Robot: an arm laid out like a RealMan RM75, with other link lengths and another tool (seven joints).
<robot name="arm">
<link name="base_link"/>
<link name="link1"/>
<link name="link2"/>
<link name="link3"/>
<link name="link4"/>
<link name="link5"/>
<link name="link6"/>
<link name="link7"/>
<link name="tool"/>
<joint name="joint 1" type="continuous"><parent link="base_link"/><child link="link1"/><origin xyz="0 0 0.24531"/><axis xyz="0 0 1"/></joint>
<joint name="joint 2" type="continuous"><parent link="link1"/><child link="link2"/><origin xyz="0 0 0" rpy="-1.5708 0 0"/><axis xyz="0 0 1"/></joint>
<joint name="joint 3" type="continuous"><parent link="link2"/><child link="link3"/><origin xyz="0 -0.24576 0" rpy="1.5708 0 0"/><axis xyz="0 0 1"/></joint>
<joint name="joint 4" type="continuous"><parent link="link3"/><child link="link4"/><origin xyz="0 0 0" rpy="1.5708 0 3.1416"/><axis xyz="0 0 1"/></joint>
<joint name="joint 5" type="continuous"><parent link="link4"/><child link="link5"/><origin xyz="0 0.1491 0" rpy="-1.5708 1.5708 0"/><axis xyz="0 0 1"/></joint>
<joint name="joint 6" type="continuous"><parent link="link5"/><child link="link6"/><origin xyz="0 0 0" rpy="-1.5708 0 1.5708"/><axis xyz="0 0 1"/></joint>
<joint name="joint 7" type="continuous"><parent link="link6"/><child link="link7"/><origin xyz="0 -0.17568 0" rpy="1.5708 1.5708 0"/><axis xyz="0 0 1"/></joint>
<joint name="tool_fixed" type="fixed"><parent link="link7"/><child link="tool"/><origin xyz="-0.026 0.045 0.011" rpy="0 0.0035 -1.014"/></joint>
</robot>
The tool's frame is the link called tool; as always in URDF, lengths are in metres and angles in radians. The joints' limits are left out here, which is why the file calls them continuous.
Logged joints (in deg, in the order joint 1, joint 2, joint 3, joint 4, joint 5, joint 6, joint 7), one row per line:
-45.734, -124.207, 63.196, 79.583, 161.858, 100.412, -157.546
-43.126, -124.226, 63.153, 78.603, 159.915, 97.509, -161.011
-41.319, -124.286, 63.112, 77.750, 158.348, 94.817, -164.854
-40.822, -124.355, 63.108, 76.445, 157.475, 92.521, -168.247
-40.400, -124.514, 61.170, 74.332, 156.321, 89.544, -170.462
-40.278, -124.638, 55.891, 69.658, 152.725, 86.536, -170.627
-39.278, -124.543, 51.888, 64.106, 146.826, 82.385, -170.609
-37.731, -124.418, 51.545, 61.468, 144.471, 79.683, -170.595
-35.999, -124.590, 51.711, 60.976, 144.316, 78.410, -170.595
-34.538, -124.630, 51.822, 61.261, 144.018, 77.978, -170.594
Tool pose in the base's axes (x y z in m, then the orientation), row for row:
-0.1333, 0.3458, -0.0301, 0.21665, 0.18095, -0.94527, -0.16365
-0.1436, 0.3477, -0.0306, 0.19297, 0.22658, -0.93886, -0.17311
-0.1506, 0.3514, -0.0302, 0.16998, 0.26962, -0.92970, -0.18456
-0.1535, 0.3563, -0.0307, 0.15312, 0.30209, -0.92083, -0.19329
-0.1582, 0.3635, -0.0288, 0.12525, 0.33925, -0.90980, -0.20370
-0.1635, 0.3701, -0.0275, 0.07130, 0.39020, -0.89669, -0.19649
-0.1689, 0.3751, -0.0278, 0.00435, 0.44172, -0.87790, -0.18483
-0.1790, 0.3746, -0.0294, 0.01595, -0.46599, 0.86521, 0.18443
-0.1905, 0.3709, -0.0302, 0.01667, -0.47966, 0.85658, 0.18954
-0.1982, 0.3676, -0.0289, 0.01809, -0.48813, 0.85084, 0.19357
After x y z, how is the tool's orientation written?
As a quaternion, w x y z.
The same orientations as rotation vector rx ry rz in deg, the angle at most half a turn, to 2 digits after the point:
28.73, -150.06, -25.98
36.43, -150.94, -27.83
43.89, -151.35, -30.05
49.64, -151.31, -31.76
56.63, -151.87, -34.00
67.22, -154.46, -33.85
79.29, -157.59, -33.18
-83.04, 154.18, 32.86
-85.43, 152.57, 33.76
-86.87, 151.41, 34.45

